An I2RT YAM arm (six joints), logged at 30 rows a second.
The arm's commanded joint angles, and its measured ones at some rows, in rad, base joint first. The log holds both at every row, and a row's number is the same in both.
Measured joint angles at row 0:
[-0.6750 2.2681 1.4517 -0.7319 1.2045 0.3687]
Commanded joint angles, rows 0 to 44:
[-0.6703 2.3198 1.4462 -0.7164 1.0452 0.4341]
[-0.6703 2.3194 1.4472 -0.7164 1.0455 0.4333]
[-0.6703 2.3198 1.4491 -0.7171 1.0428 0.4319]
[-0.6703 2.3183 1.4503 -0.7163 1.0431 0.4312]
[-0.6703 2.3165 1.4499 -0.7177 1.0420 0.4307]
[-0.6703 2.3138 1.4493 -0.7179 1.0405 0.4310]
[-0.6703 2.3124 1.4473 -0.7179 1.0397 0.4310]
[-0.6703 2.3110 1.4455 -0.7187 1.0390 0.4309]
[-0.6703 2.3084 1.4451 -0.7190 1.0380 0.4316]
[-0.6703 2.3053 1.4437 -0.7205 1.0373 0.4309]
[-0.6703 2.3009 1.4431 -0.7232 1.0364 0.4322]
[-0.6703 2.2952 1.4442 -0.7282 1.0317 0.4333]
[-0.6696 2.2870 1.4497 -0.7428 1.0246 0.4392]
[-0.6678 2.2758 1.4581 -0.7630 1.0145 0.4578]
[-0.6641 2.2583 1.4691 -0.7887 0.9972 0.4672]
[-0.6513 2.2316 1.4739 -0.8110 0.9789 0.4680]
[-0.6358 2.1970 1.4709 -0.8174 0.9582 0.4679]
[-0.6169 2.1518 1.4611 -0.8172 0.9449 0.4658]
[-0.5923 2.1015 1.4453 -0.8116 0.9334 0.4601]
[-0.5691 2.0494 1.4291 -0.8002 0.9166 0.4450]
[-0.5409 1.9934 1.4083 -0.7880 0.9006 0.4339]
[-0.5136 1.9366 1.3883 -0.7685 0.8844 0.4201]
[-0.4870 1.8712 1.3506 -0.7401 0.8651 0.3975]
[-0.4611 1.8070 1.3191 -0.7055 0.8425 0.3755]
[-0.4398 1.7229 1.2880 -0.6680 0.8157 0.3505]
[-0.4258 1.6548 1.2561 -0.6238 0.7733 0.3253]
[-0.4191 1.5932 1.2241 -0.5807 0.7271 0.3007]
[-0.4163 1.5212 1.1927 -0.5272 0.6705 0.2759]
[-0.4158 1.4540 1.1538 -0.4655 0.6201 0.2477]
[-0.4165 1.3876 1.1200 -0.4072 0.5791 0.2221]
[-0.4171 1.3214 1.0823 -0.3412 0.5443 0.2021]
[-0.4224 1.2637 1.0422 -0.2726 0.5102 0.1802]
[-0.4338 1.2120 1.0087 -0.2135 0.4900 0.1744]
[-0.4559 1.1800 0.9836 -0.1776 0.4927 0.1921]
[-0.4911 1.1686 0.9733 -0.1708 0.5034 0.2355]
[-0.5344 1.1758 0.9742 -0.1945 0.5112 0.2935]
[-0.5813 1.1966 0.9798 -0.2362 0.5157 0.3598]
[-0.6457 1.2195 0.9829 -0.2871 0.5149 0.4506]
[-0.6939 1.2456 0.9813 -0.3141 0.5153 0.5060]
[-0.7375 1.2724 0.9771 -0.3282 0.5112 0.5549]
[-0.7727 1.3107 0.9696 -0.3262 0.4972 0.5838]
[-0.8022 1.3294 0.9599 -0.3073 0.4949 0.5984]
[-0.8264 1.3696 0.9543 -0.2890 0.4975 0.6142]
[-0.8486 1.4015 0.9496 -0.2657 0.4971 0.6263]
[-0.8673 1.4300 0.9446 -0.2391 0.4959 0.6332]
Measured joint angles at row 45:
[-0.8085 1.3457 0.9722 -0.2935 0.5255 0.5034]
